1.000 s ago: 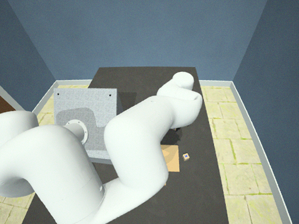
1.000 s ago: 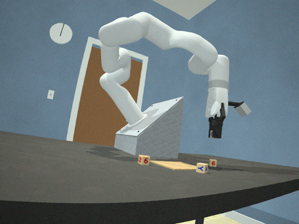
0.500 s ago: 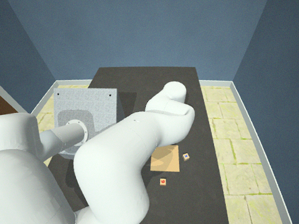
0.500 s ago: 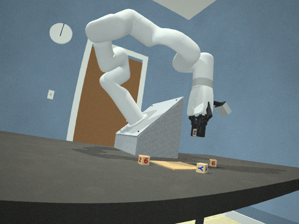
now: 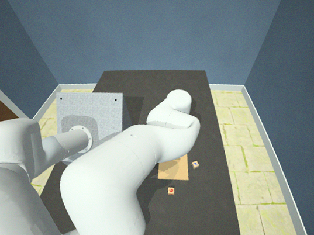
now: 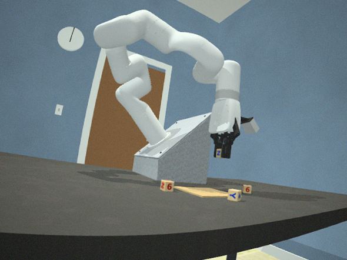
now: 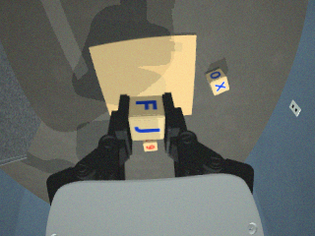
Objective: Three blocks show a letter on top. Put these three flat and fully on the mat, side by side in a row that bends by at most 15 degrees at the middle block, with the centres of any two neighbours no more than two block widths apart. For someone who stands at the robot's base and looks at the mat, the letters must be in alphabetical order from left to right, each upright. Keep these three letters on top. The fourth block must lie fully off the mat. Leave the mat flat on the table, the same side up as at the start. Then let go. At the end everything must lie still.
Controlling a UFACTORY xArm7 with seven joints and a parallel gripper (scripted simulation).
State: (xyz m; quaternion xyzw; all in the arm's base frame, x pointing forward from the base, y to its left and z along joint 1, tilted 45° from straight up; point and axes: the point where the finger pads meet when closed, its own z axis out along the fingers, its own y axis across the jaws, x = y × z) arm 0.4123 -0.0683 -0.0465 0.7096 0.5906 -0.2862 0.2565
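Now: the tan mat 12 cm below my hand and 4 cm to the right of it. From my hand the other things lie so: block 1 cm below.
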